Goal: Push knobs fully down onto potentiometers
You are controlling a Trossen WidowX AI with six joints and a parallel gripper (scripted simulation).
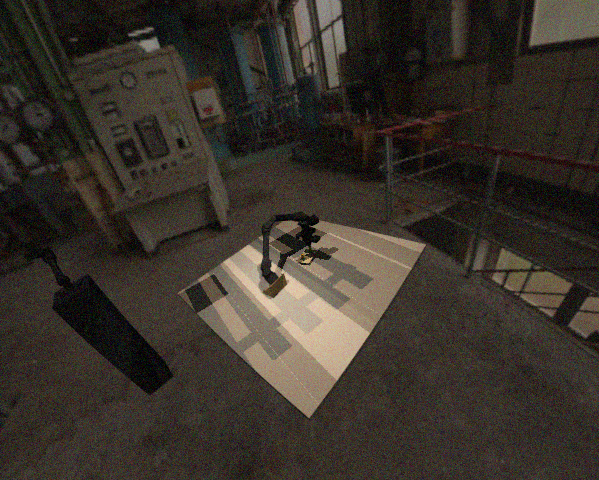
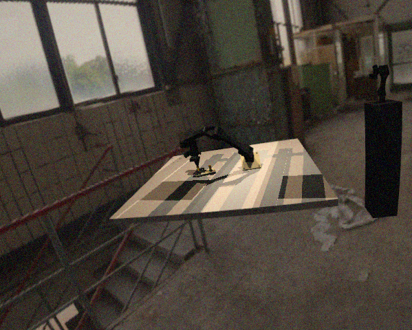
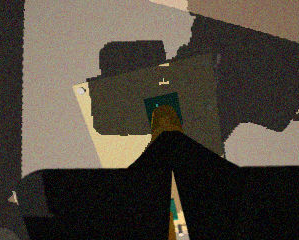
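The knob lies 90 mm behind my gripper tip, 10 mm to the right of it and 20 mm below it.
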